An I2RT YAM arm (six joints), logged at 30 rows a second.
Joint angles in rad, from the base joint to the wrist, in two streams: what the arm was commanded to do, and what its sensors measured. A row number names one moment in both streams.
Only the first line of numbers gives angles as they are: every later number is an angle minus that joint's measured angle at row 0.
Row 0, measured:
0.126, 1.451, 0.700, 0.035, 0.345, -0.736
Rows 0 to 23, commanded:
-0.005, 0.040, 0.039, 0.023, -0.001, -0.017
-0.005, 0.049, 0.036, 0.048, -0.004, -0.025
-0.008, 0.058, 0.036, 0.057, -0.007, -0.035
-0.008, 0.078, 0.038, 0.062, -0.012, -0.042
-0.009, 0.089, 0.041, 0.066, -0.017, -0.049
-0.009, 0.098, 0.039, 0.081, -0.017, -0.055
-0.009, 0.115, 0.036, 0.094, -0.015, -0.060
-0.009, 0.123, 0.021, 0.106, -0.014, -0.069
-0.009, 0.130, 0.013, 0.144, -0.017, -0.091
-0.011, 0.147, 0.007, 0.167, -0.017, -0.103
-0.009, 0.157, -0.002, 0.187, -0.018, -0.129
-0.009, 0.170, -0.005, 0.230, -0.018, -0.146
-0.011, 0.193, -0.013, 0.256, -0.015, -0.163
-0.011, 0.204, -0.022, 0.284, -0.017, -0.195
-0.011, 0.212, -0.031, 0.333, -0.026, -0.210
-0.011, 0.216, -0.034, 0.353, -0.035, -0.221
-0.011, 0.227, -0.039, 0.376, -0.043, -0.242
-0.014, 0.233, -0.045, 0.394, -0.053, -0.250
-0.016, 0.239, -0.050, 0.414, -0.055, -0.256
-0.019, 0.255, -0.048, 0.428, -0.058, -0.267
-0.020, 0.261, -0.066, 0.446, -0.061, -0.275
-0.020, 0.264, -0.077, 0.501, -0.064, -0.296
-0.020, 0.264, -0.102, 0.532, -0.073, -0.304
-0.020, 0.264, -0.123, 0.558, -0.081, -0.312
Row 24, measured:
-0.015, 0.244, -0.065, 0.440, -0.047, -0.234
